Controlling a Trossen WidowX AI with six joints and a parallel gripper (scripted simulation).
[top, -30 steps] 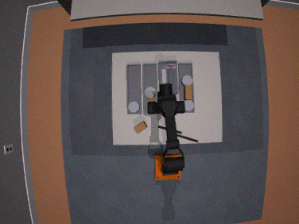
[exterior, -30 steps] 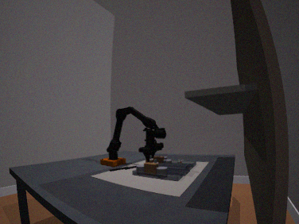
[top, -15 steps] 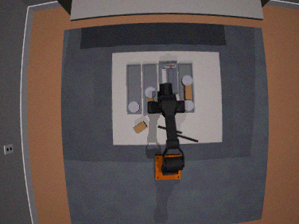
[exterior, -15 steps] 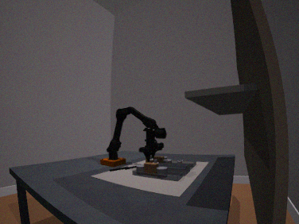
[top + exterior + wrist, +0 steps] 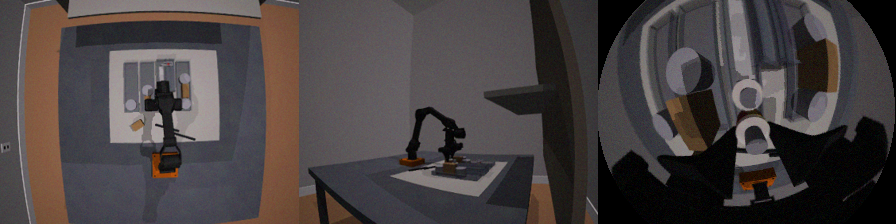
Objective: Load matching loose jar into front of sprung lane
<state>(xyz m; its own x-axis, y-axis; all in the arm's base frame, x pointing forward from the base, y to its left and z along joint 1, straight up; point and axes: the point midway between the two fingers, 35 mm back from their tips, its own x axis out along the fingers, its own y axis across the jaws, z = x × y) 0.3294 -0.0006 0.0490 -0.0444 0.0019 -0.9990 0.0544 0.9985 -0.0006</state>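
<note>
Right now the sprung lane is 140 mm ahead of my gripper tip, 30 mm to the right of it and 40 mm below it. From my gripper tip the other things lie so: shelf 500 mm ahead, 50 mm to the right, 310 mm above; then white pusher part 150 mm ahead, 40 mm to the right, 10 mm below; then small red mark 220 mm ahead, 50 mm to the right, 10 mm above.
</note>
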